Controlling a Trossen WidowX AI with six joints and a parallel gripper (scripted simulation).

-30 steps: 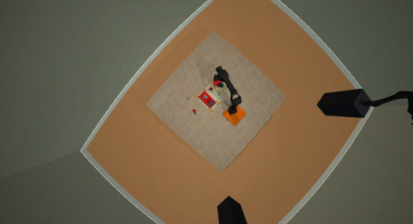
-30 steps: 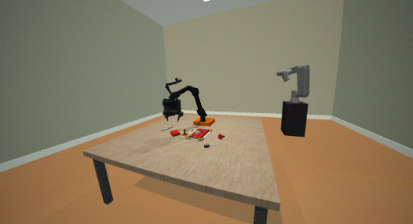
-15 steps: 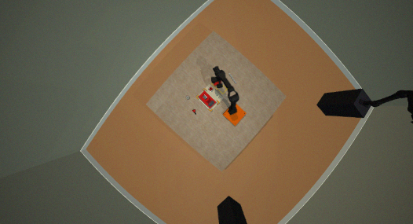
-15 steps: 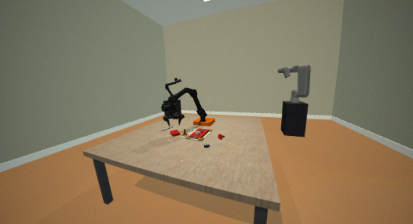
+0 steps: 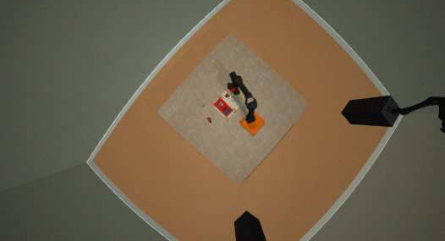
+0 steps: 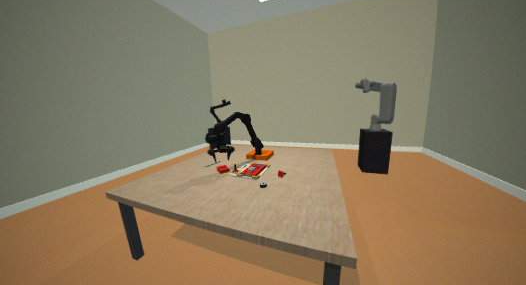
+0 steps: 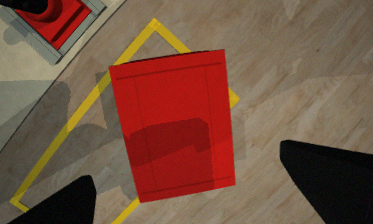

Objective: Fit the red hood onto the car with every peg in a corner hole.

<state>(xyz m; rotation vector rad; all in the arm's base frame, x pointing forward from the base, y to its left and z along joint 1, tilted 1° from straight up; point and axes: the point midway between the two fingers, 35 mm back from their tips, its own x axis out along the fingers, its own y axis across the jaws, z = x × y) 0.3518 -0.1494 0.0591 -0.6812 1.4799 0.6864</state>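
Now: gripper tip 60 mm above the red hood. The rest, counted from my gripper tip: dark wheel 140 mm ahead, 370 mm to the left, 60 mm below; thin grey tool 100 mm behind, 170 mm to the right, 70 mm below.
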